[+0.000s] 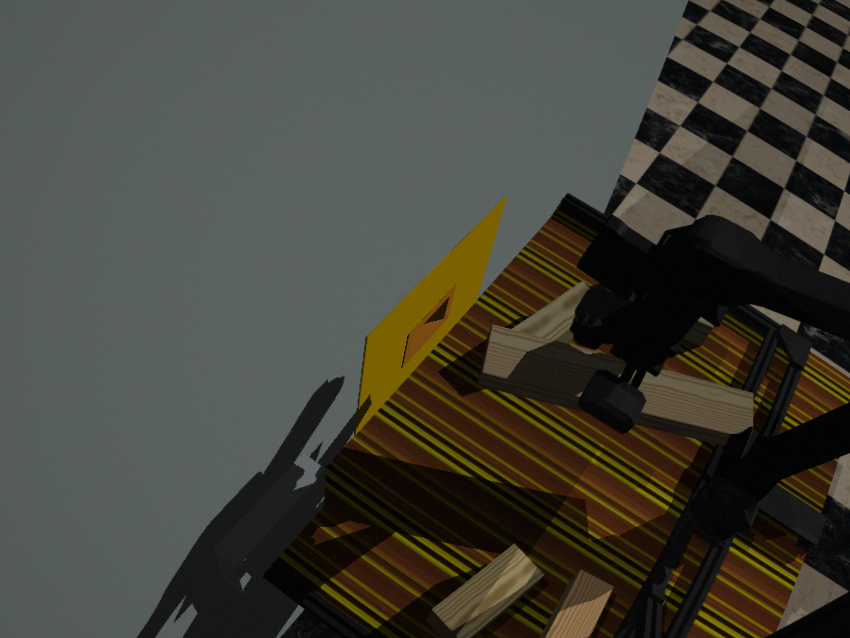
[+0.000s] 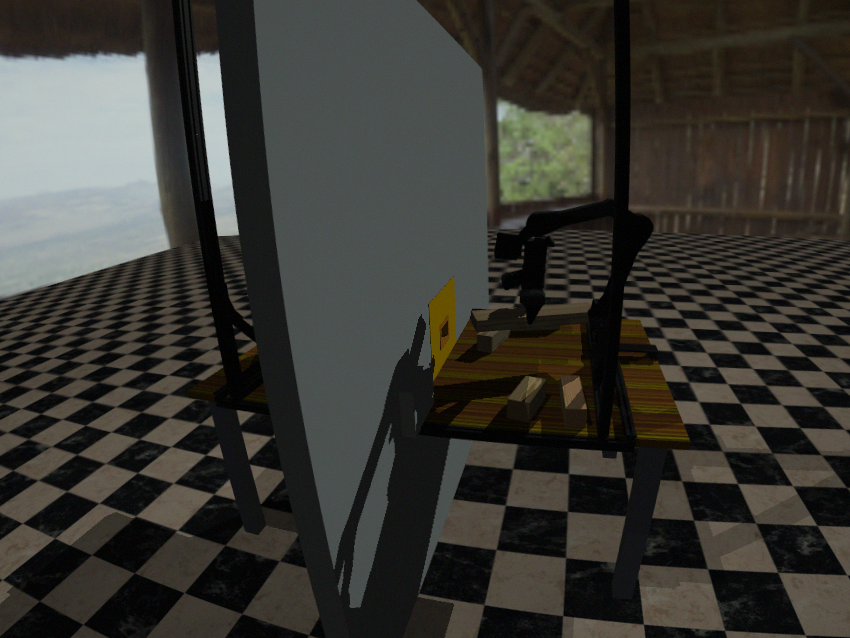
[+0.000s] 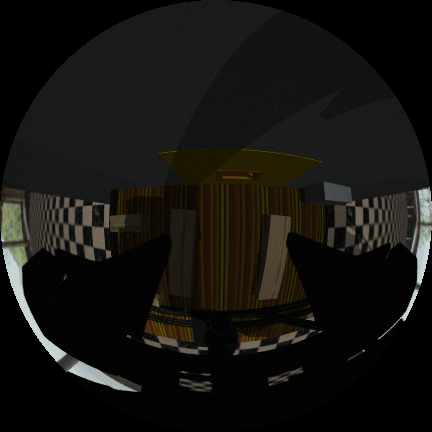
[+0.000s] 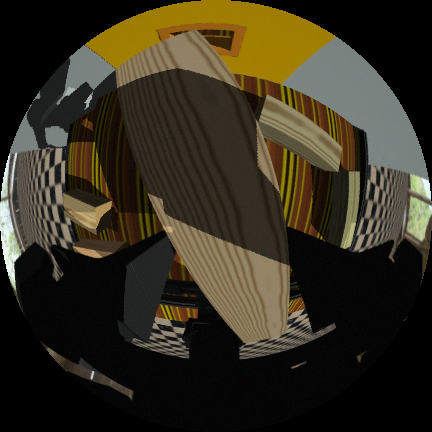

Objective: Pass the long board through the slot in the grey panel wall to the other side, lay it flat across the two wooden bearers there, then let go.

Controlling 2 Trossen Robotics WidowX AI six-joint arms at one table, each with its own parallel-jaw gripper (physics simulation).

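Places are measured from the left arm's base along level axes (x ahead, y left, z up), in metres.
Pixels of known places: left gripper, fingertip midpoint: (image 3: pixel 230 239); right gripper, fingertip midpoint: (image 2: pixel 529 318) (image 4: pixel 230 232); left arm's base, origin of the base link: (image 3: pixel 220 321); right arm's base, origin of the base link: (image 1: pixel 713 517).
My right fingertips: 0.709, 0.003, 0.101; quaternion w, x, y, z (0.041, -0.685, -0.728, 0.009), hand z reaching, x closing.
For each thing: its middle in the pictures, then the offset to it from my right fingertips, as dx, dy, dz. "spot": a spot on its surface instead.
- long board, body centre: (image 4: pixel 238 254) (image 1: pixel 623 390) (image 2: pixel 535 316) +0.015, +0.006, +0.004
- small grey block, surface spot: (image 3: pixel 328 192) spot: -0.306, -0.292, -0.020
My right gripper (image 1: pixel 606 362) (image 2: pixel 531 312) (image 4: pixel 230 232) is shut on the long board (image 1: pixel 676 393) (image 2: pixel 564 313) (image 4: pixel 209 160) and holds it above the striped table. The board's front end points toward the yellow plate (image 1: pixel 461 266) (image 2: pixel 442 304) (image 4: pixel 278 48) (image 3: pixel 193 165) that frames the slot in the grey panel wall (image 1: pixel 296 190) (image 2: pixel 359 190); the end is short of the slot. My left gripper (image 3: pixel 230 239) is open and empty on the other side of the wall. It hangs over the two wooden bearers (image 3: pixel 183 250) (image 3: pixel 273 257).
Two loose wood blocks (image 1: pixel 486 595) (image 1: pixel 581 608) (image 2: pixel 526 395) (image 2: pixel 573 393) lie near the table's front edge. Another block (image 1: pixel 552 317) (image 4: pixel 298 137) lies under the board. A black frame post (image 2: pixel 619 190) stands at the table's edge. A small grey block (image 3: pixel 328 192) sits by the wall.
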